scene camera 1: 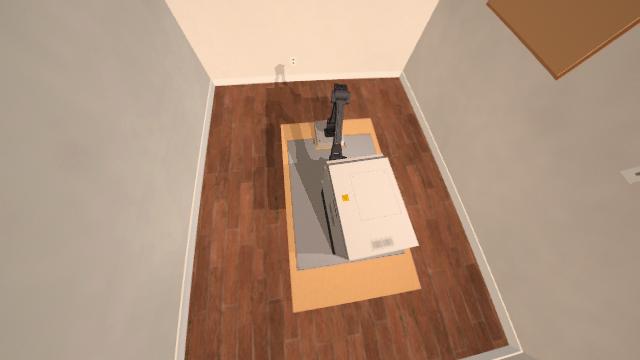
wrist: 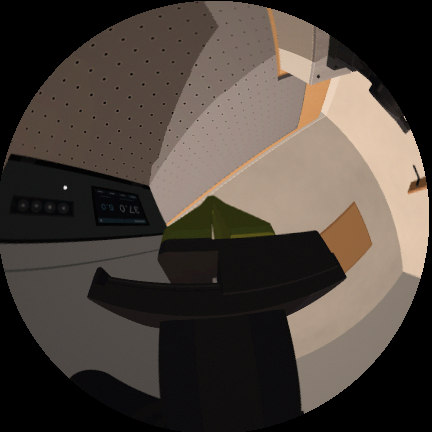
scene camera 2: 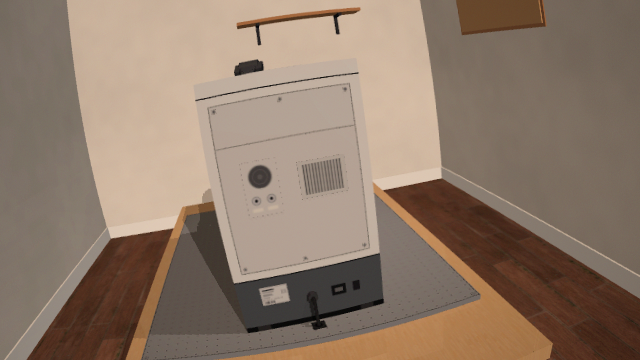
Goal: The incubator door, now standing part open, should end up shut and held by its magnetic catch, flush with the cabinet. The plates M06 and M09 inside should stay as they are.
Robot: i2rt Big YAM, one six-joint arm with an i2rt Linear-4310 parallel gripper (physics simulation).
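Places are measured from the arm's base along level axes (x right, y ahead, z up), in metres.
Pixels of known places: gripper, fingertip midpoint: (wrist: 210, 201); arm's base, origin of the base link: (scene camera 1: 331, 132).
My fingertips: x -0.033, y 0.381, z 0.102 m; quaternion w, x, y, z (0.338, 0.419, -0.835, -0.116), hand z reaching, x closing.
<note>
Ahead of a thing's pixels: the offset from my fingertips to its top centre. "spot": to the spot under its first point. Level surfaces: height alone.
The white incubator cabinet @[dx +0.058, dy +0.362, dz +0.378 m] (scene camera 1: 367, 227) (scene camera 2: 290, 235) stands with its back towards scene camera 2. Its door (scene camera 1: 356, 159) (wrist: 55, 295) lies along the cabinet front, roughly parallel to it. A thin dark line shows between door and cabinet in scene view 1; I cannot tell whether the door is flush or held by the catch. Plates M06 and M09 are hidden. My gripper (wrist: 210, 201) is shut and empty, its green fingertips together beside the door's face. In scene view 1 the end of the arm is by the left part of the door.
The control panel @[spot: dx +0.075, dy +0.136, dz -0.091 m] (wrist: 75, 205) with a lit display is below the door. The arm's base plate (scene camera 1: 322, 136) stands in front of the cabinet, on a grey perforated board @[dz -0.172 m] (scene camera 1: 310, 215) (scene camera 2: 420, 250) with a wooden border. A wall shelf (scene camera 2: 300, 18) hangs beyond the cabinet.
</note>
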